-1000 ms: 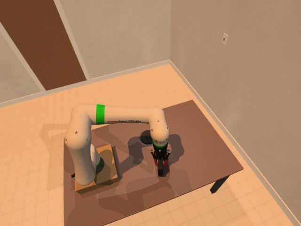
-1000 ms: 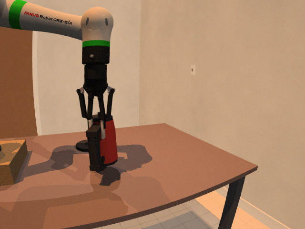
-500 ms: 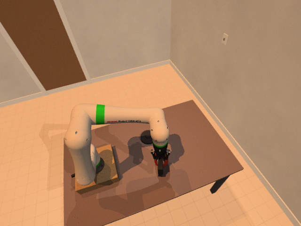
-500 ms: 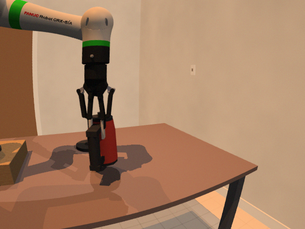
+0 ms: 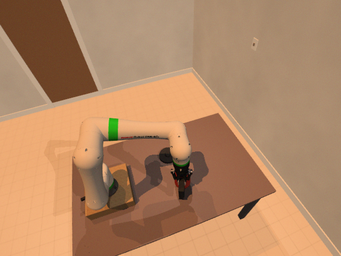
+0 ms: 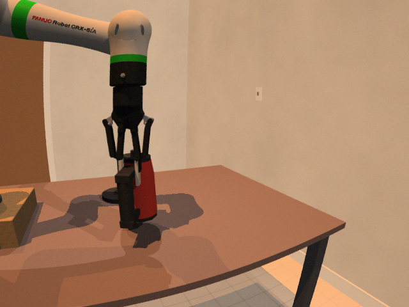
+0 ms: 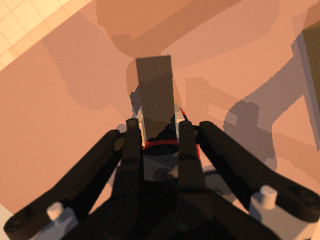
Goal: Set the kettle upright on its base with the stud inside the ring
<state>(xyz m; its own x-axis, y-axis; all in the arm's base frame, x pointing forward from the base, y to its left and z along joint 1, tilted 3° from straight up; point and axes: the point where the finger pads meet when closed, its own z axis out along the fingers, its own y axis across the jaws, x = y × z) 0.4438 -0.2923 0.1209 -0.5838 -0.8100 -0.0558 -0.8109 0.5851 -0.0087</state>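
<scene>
My gripper is now 20 mm short of the red kettle, 20 mm to the right of it and 50 mm above it. Round my hand: round black base: 80 mm ahead, 340 mm to the left, 180 mm below.
</scene>
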